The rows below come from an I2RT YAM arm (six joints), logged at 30 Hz.
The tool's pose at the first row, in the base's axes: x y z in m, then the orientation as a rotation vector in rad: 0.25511 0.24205 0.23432 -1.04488 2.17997 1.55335
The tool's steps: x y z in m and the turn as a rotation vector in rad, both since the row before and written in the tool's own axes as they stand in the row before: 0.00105 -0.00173 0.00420 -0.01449 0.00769 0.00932; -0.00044 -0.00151 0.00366 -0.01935 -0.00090 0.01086; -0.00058 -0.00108 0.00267 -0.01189 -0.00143 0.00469; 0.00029 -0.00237 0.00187 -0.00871 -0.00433 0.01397; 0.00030 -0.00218 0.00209 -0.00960 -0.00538 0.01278; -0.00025 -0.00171 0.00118 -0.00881 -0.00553 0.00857
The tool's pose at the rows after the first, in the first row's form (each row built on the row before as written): 0.25478 0.24513 0.23084 -1.04821 2.18489 1.57400; 0.25538 0.24837 0.22860 -1.04273 2.18263 1.60307; 0.25594 0.25086 0.22715 -1.04024 2.17884 1.62025; 0.25688 0.25212 0.22456 -1.02521 2.18301 1.63790; 0.25760 0.25361 0.22202 -1.01030 2.18482 1.65629; 0.25861 0.25456 0.22045 -0.99884 2.18328 1.67186
